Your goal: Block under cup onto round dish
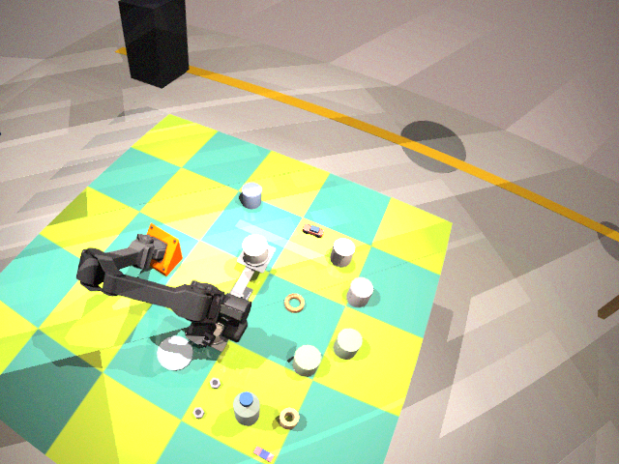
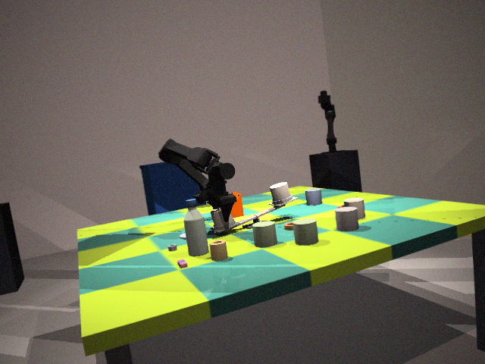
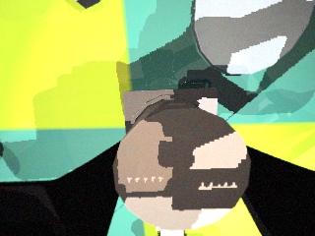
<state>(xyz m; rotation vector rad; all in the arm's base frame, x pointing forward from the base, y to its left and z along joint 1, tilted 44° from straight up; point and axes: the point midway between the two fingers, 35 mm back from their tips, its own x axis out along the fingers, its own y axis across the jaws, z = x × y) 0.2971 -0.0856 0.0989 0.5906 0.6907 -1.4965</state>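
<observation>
Right now the round dish is 10 cm to the right of my gripper tip, 7 cm behind it and 4 cm below it. From my gripper tip the other things lie so: balance beam 14 cm to the left, 1 cm below, 1 cm behind; then dark grey-green block 1 cm below; then toy car 49 cm to the left, 8 cm ahead, 3 cm below.
</observation>
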